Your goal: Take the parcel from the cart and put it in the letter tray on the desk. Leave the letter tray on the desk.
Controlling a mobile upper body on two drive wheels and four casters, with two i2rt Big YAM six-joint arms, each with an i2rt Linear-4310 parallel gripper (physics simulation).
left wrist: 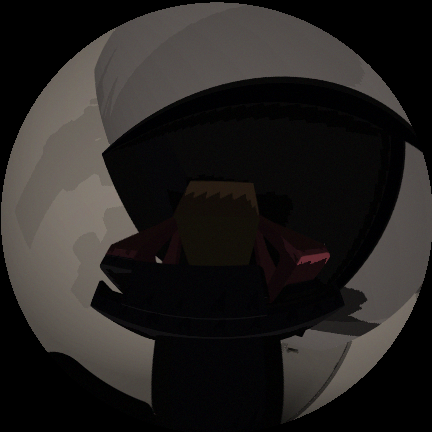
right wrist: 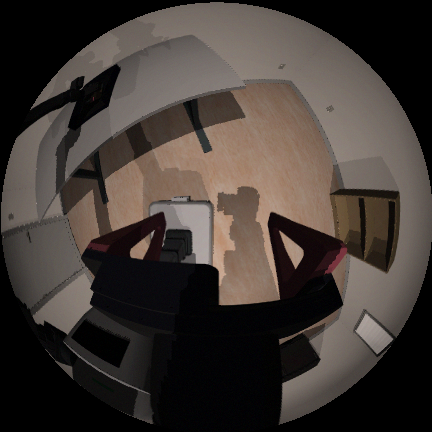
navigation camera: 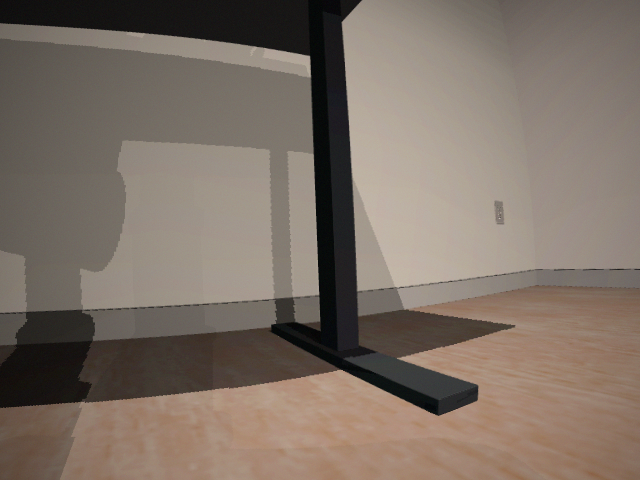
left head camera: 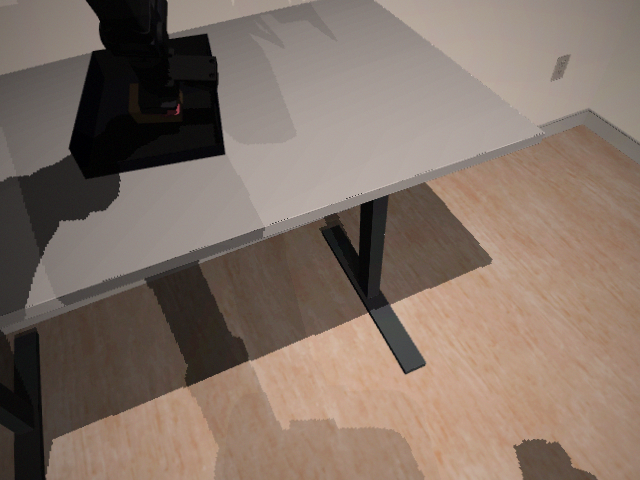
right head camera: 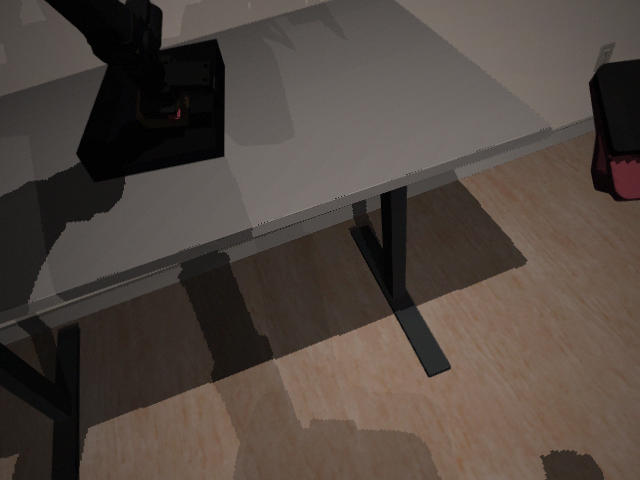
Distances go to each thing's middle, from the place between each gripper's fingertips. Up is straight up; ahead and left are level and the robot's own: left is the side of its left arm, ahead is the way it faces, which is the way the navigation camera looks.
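My right gripper is 280 mm above the brown parcel [left head camera: 134,109], 570 mm short of it and 620 mm to the right of it. The black letter tray [left head camera: 106,140] is 290 mm below my right hand, 600 mm ahead of it and 640 mm to the left of it.
My left hand is 10 mm above the black letter tray, 30 mm short of it and 40 mm to the right of it. The brown parcel is 20 mm to the left of my left hand.
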